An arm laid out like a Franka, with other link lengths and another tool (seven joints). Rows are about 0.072 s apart.
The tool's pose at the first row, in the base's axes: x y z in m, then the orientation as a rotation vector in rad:
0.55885 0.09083 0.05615 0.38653 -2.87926 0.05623
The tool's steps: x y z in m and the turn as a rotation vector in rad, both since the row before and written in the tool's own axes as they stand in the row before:
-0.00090 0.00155 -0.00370 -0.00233 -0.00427 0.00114
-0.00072 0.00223 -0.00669 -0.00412 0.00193 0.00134
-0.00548 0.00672 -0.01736 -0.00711 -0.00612 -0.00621
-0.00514 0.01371 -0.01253 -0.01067 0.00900 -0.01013
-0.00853 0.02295 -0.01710 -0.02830 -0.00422 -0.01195
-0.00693 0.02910 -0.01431 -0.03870 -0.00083 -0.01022
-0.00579 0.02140 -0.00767 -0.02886 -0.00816 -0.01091
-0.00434 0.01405 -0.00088 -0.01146 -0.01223 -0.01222
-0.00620 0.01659 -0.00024 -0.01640 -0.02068 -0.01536
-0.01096 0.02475 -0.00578 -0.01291 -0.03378 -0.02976
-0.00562 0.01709 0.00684 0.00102 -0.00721 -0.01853
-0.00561 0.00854 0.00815 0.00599 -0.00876 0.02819
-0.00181 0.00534 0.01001 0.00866 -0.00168 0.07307
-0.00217 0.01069 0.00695 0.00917 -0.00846 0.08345
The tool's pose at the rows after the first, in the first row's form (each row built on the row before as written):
0.56012 0.09281 0.05952 0.38504 -2.88351 0.05231
0.56170 0.09558 0.06585 0.38209 -2.88154 0.04694
0.56902 0.10453 0.08143 0.39052 -2.88567 0.03451
0.57299 0.11976 0.09255 0.40198 -2.87367 0.01911
0.57870 0.14492 0.10760 0.41422 -2.87210 -0.02449
0.58050 0.17504 0.12135 0.42149 -2.86536 -0.08191
0.58185 0.19704 0.12937 0.43212 -2.86639 -0.12706
0.58217 0.21168 0.13095 0.44822 -2.87394 -0.14872
0.58320 0.22932 0.13212 0.46846 -2.88786 -0.18044
0.58728 0.25569 0.13948 0.51114 -2.91202 -0.21359
0.58560 0.27431 0.13490 0.53882 -2.91555 -0.21693
0.58630 0.28516 0.12765 0.49859 -2.93115 -0.20746
0.58449 0.29186 0.11849 0.39184 -2.94685 -0.18616
0.58267 0.30339 0.11291 0.26926 -2.96640 -0.16421

